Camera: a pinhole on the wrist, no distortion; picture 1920 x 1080 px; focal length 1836.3 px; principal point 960.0 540.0 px. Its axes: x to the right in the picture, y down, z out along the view. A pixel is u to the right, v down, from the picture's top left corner.
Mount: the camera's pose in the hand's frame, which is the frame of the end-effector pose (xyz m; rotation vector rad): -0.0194 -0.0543 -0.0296 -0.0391 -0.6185 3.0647
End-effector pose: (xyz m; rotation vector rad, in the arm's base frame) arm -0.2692 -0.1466 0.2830 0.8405 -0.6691 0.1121
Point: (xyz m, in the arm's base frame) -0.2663 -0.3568 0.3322
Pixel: 156 294
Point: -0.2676 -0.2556 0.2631
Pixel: 430 395
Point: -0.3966 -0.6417 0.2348
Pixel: 1013 836
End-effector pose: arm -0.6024 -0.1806 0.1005 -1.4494 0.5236 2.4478
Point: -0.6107 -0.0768 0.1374
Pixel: 1021 359
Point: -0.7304 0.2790 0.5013
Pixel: 1751 635
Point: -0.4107 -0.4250 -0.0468
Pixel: behind the camera
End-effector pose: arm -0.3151 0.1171 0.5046 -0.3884 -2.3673 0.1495
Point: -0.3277 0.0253 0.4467
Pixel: 1751 334
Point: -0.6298 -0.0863 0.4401
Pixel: 198 912
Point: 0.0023 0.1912 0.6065
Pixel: behind the camera
